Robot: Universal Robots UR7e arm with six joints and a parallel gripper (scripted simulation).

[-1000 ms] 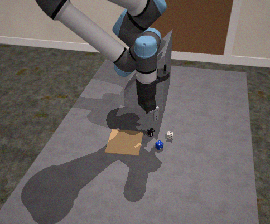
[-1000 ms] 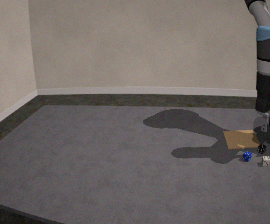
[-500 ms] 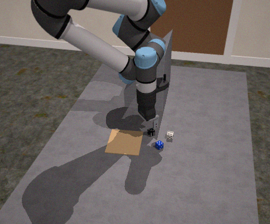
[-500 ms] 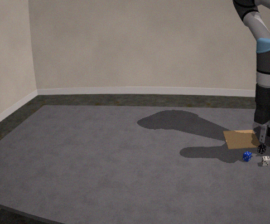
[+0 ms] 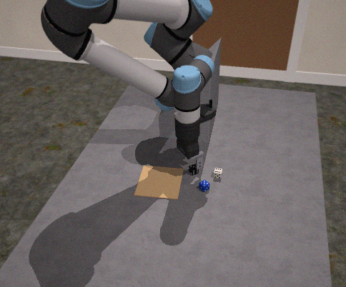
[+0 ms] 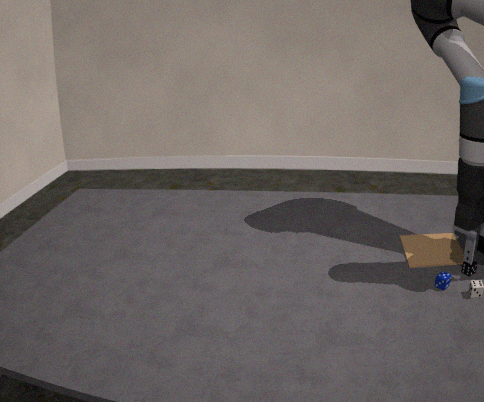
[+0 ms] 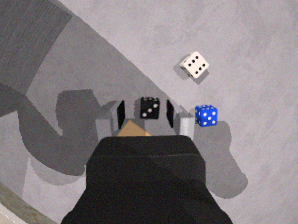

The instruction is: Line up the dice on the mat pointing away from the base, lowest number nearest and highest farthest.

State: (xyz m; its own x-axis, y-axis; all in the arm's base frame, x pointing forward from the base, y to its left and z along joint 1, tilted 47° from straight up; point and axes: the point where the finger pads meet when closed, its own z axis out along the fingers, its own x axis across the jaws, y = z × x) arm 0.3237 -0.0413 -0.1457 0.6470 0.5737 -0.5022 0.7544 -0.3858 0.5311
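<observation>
My gripper is now 1 cm short of the black die and 4 cm above it. From my hand the other things lie so: white die 8 cm to the left, 4 cm below; then tan mat 9 cm ahead, 9 cm to the right, 5 cm below; then blue die 7 cm ahead, 5 cm to the left, 4 cm below.
</observation>
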